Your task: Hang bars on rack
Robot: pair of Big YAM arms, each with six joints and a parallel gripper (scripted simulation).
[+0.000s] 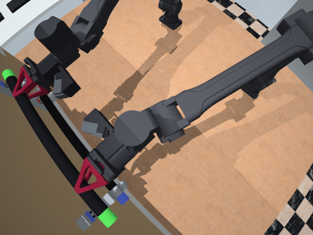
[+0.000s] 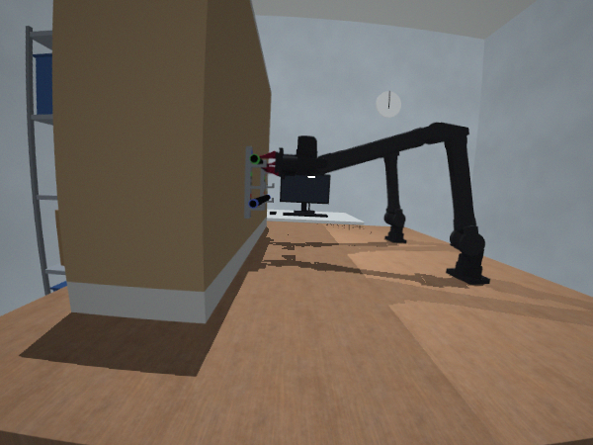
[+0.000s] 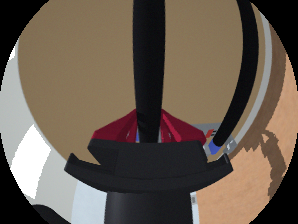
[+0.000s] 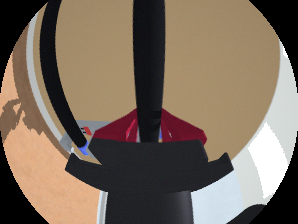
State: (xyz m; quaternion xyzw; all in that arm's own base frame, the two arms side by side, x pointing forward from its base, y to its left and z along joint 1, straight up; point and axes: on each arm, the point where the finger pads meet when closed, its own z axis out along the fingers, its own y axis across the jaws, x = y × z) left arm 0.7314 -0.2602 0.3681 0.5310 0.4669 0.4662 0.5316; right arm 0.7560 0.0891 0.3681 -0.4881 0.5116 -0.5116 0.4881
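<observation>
Now: the green-ended bar 150 mm to the right of my left hand. Also, from my left hand: brown wall: 180 mm ahead, 130 mm to the right, 80 mm above; blue-ended bar: 150 mm to the right, 150 mm below.
</observation>
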